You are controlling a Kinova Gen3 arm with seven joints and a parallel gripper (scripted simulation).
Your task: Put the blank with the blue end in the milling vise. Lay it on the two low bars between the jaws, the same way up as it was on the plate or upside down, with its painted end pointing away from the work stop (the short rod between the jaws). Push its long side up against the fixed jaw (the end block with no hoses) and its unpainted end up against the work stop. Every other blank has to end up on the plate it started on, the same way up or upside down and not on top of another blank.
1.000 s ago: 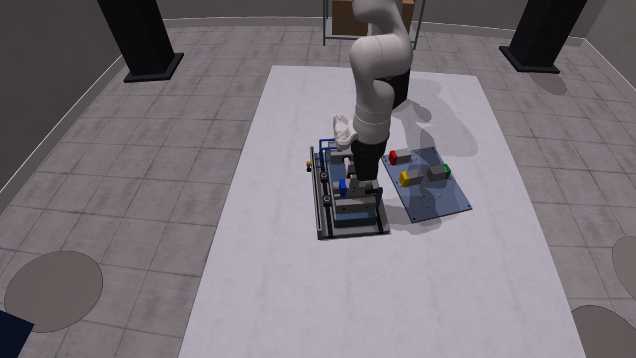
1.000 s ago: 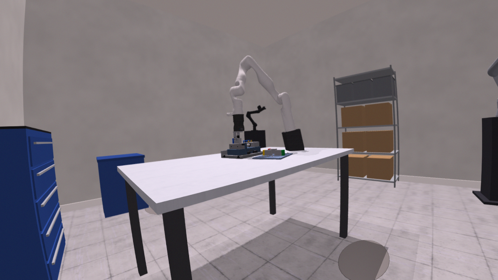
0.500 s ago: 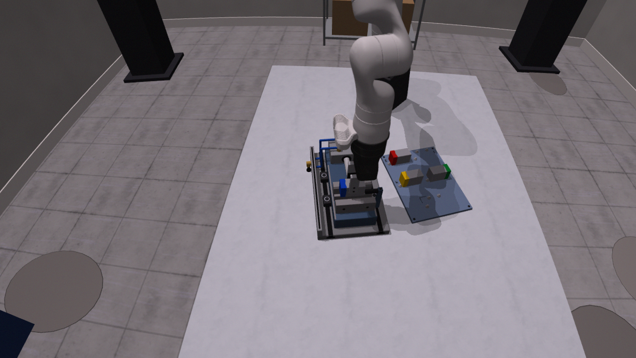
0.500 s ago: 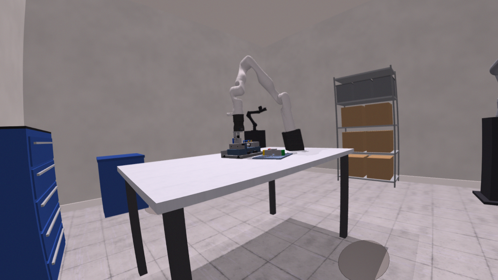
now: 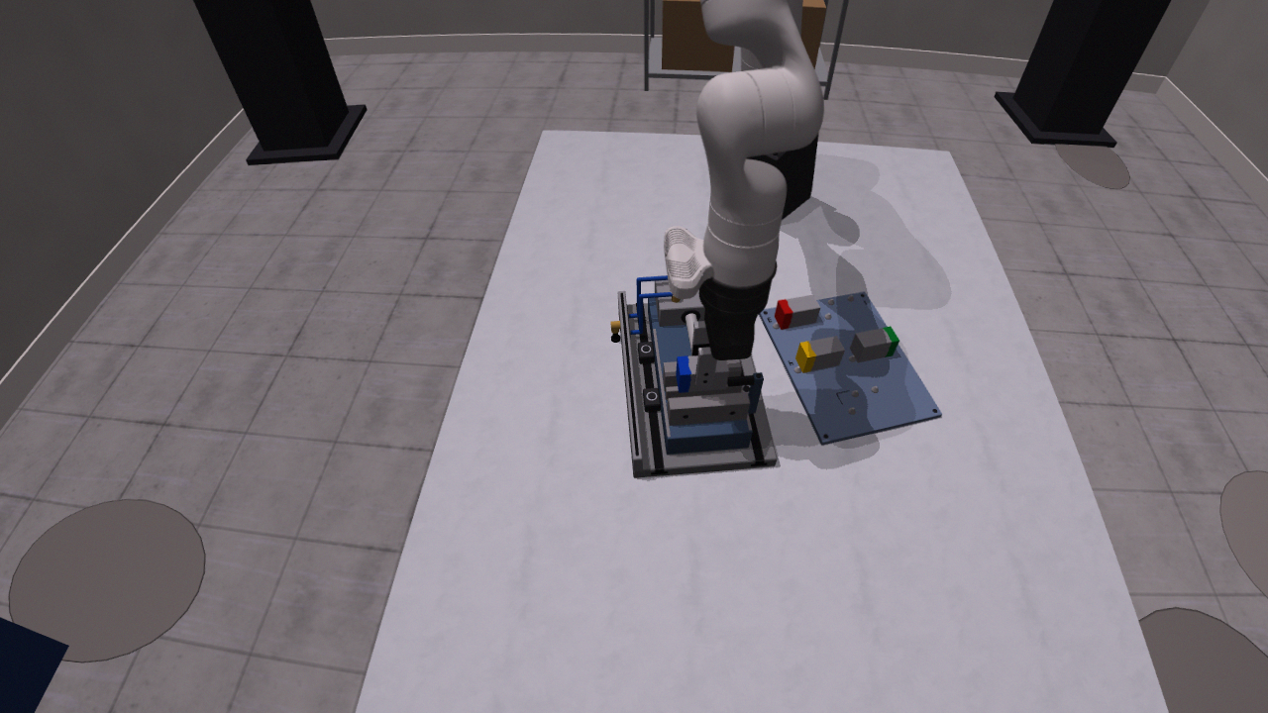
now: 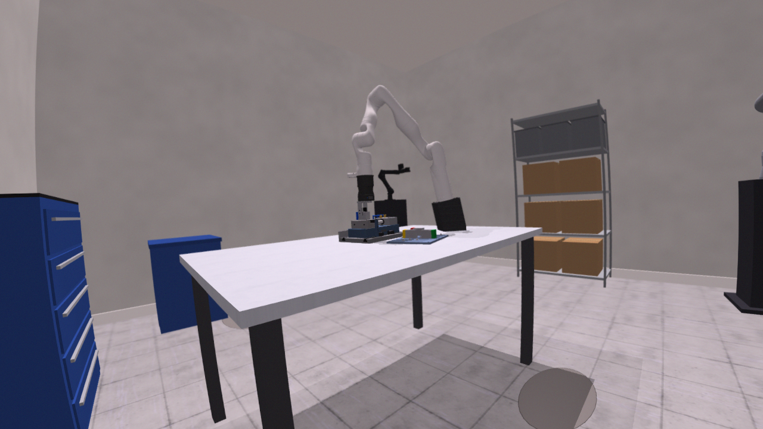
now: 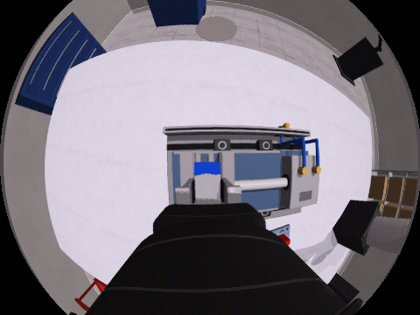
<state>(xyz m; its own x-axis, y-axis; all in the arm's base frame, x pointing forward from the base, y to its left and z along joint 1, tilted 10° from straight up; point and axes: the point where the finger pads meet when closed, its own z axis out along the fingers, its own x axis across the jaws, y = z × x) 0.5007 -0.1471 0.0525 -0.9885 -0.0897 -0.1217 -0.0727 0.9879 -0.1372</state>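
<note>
Right now the blue-ended blank is 20 mm below my hand. The rest, counted from my hand: vise base rail 70 mm behind, 90 mm to the right, 100 mm below; then work stop rod 10 mm behind, 50 mm to the left, 50 mm below; then fixed jaw 30 mm ahead, 10 mm to the left, 60 mm below.
</note>
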